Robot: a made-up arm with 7 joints. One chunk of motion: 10 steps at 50 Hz.
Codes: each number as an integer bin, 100 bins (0 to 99) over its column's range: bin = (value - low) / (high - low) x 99, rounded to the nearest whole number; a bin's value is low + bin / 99 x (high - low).
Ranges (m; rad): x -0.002..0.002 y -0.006..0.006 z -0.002..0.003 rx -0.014..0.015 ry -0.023..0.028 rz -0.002..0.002
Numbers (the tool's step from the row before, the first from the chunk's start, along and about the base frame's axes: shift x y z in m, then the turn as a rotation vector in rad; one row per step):
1: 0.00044 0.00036 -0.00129 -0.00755 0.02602 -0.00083
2: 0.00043 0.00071 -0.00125 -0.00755 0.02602 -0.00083
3: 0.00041 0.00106 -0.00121 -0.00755 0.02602 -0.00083
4: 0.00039 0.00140 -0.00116 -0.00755 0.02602 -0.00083
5: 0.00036 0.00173 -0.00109 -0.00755 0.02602 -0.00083
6: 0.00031 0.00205 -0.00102 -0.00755 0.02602 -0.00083
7: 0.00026 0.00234 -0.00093 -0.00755 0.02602 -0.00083
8: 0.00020 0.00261 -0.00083 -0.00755 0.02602 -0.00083
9: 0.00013 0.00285 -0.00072 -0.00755 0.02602 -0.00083
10: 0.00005 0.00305 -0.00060 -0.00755 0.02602 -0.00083
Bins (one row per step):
1: 60 52 14 22 95 29
2: 60 55 15 22 95 29
3: 60 58 16 22 95 29
4: 59 61 17 22 95 29
5: 58 64 18 22 95 29
6: 57 66 19 22 95 29
7: 56 69 21 22 95 29
8: 54 71 23 22 95 29
9: 53 73 25 22 95 29
10: 51 75 28 22 95 29

